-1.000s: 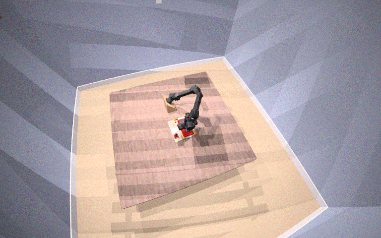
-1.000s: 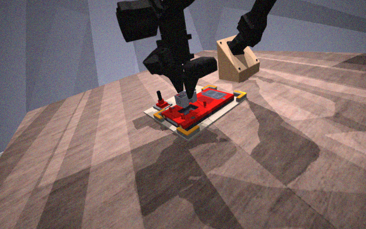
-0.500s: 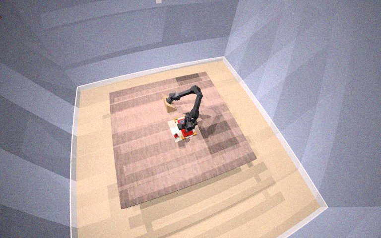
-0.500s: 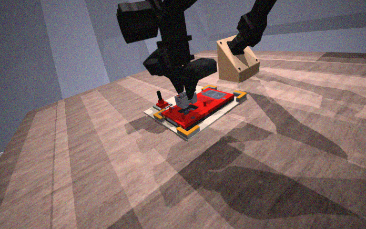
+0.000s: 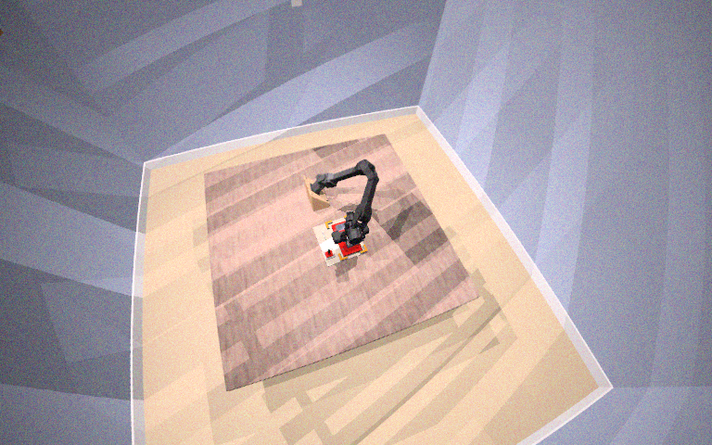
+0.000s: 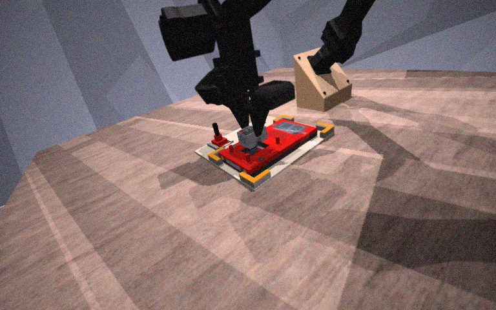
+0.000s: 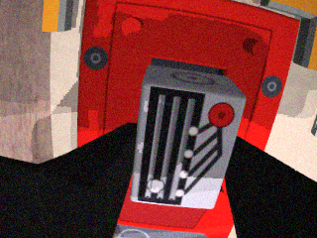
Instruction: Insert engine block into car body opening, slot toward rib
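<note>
Right now my gripper tip is 10 mm above the grey engine block.
</note>
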